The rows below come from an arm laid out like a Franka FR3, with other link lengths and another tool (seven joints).
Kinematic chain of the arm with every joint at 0, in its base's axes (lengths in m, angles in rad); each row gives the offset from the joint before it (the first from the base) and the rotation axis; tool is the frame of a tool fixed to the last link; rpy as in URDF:
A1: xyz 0 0 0.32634 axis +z
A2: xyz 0 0 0 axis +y
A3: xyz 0 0 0.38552 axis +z
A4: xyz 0.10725 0 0 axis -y
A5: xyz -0.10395 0 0.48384 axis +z
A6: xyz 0 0 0 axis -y
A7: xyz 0.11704 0 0 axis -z
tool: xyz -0.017 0.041 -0.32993 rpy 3.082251 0 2.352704
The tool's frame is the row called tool.
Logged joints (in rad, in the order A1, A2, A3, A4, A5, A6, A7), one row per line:
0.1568 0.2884 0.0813 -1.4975 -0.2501 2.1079 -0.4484
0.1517 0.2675 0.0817 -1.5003 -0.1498 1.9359 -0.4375
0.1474 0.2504 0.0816 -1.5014 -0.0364 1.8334 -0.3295
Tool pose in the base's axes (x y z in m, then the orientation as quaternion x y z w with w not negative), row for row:
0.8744 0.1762 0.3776 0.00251 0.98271 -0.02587 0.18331
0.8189 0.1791 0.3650 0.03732 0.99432 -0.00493 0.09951
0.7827 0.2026 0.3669 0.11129 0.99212 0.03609 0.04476
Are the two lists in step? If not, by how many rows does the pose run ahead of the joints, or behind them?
They are in step.
